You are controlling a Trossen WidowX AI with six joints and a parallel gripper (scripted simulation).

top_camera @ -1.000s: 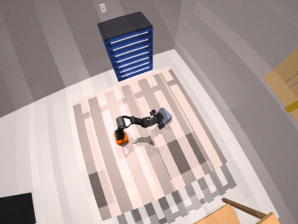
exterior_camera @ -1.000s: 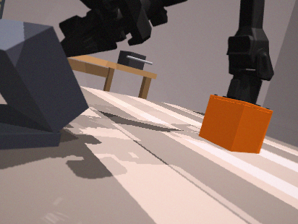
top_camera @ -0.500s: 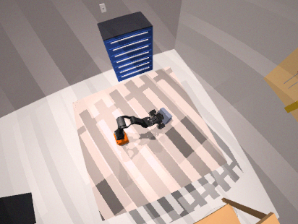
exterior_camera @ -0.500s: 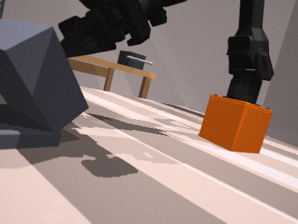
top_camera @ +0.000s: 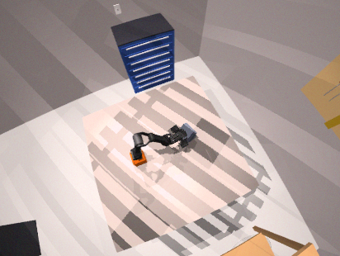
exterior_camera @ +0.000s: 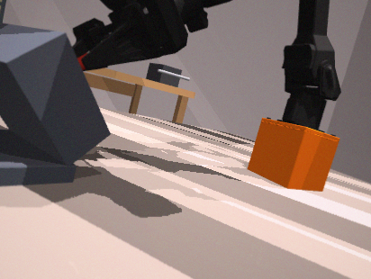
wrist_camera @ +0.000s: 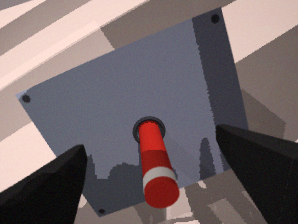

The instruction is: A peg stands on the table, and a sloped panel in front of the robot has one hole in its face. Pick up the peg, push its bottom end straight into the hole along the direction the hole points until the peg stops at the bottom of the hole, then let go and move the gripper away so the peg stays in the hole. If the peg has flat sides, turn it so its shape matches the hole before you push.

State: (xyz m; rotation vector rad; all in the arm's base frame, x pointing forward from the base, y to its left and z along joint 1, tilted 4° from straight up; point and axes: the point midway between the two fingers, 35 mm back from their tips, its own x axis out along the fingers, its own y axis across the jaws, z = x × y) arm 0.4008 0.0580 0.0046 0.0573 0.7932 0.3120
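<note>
Now: gripper tip 10 mm past the red round peg and 10 mm below it. Round my gripper tip: sloped panel 30 mm ahead, 10 mm to the left, 30 mm below.
</note>
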